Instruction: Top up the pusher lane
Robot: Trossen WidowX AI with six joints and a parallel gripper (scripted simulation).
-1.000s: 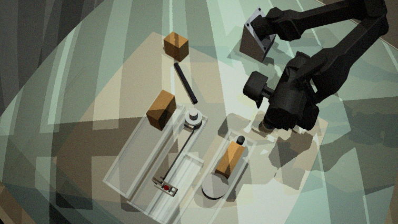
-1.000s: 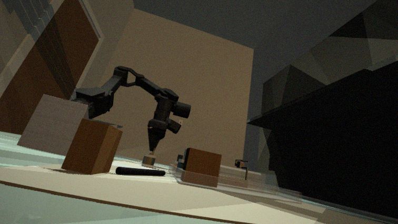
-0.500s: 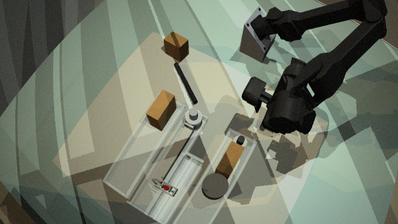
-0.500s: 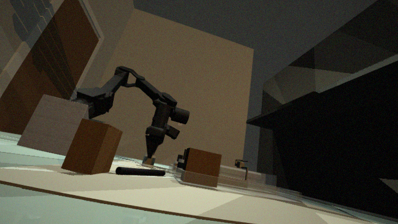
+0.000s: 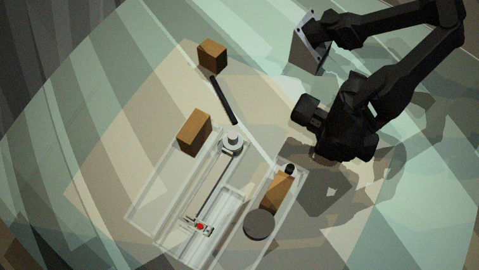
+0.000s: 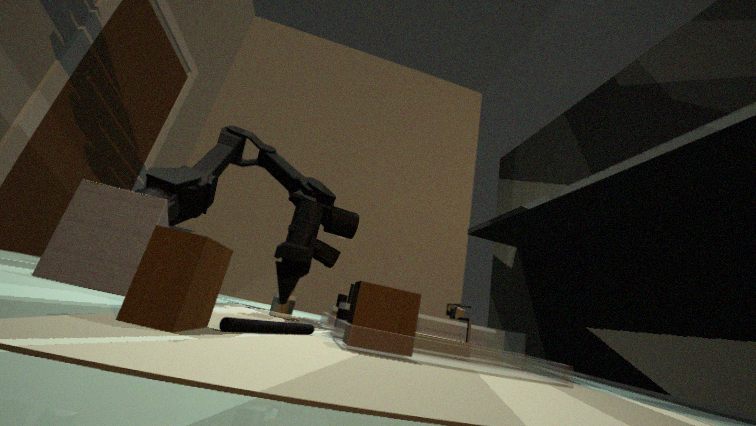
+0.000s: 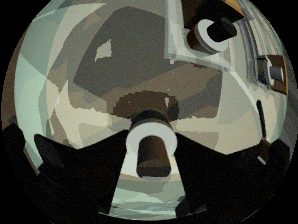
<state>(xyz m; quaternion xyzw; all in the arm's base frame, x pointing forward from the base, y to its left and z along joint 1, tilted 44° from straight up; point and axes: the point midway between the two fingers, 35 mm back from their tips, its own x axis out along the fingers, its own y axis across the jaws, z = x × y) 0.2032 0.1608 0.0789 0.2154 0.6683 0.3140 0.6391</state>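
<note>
My gripper tip is now 260 mm to the left of the dark cylinder, 40 mm short of it and 20 mm above it. The rest, counted from my gripper tip: red marker 300 mm ahead, 100 mm to the right, 50 mm above; then grey disc 230 mm ahead, 20 mm to the right.
</note>
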